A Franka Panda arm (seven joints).
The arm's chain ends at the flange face. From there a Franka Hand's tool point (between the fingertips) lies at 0.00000 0.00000 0.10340 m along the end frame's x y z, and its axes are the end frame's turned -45 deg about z.
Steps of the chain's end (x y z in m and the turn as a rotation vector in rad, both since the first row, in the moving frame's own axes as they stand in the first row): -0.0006, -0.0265, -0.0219, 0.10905, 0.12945, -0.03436; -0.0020, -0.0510, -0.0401, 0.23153, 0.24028, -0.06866; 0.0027, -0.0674, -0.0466, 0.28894, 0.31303, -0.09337; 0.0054, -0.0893, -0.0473, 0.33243, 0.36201, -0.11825
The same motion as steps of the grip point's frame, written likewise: 0.0357, -0.0180, -0.0234, -0.01442, 0.16864, -0.03436; 0.0685, -0.0380, -0.0458, -0.00619, 0.33362, -0.06866; 0.0923, -0.0461, -0.0558, -0.01703, 0.42566, -0.09337; 0.1157, -0.0602, -0.0595, -0.02092, 0.49104, -0.11825
